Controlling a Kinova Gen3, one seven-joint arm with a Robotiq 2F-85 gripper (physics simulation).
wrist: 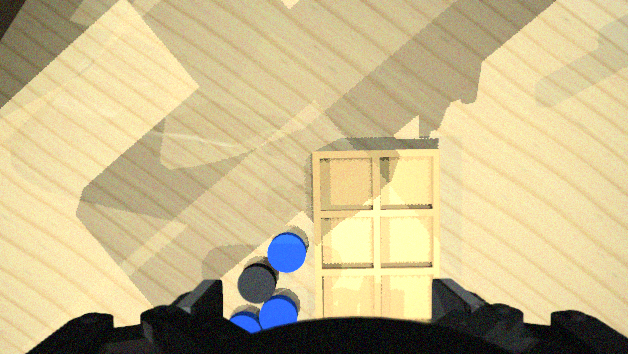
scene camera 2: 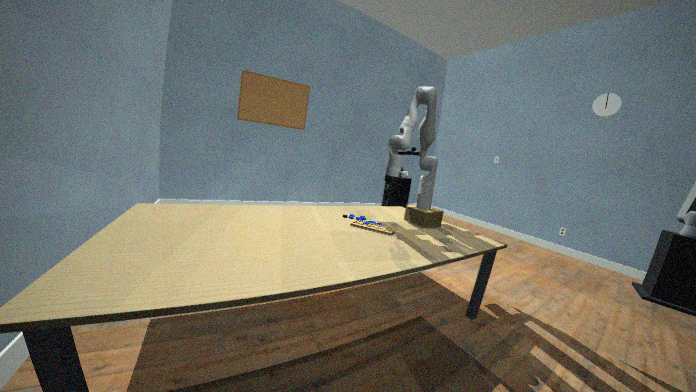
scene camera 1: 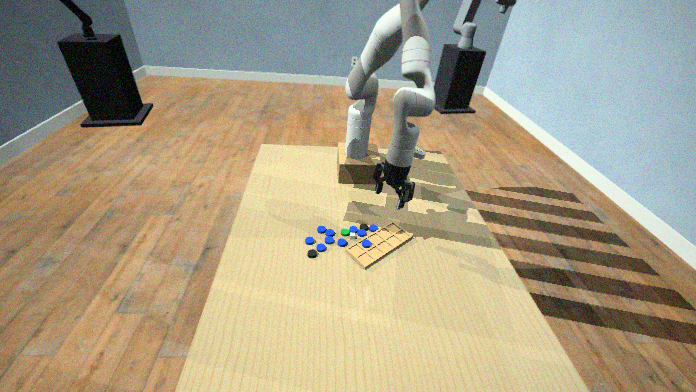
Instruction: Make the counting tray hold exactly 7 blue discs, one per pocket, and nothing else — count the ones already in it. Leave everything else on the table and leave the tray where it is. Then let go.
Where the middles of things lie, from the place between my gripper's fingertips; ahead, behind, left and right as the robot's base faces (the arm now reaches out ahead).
Scene:
The wooden counting tray [scene camera 1: 385, 240] lies 130 mm below my hand, 50 mm ahead of it and 30 mm to the right of it.

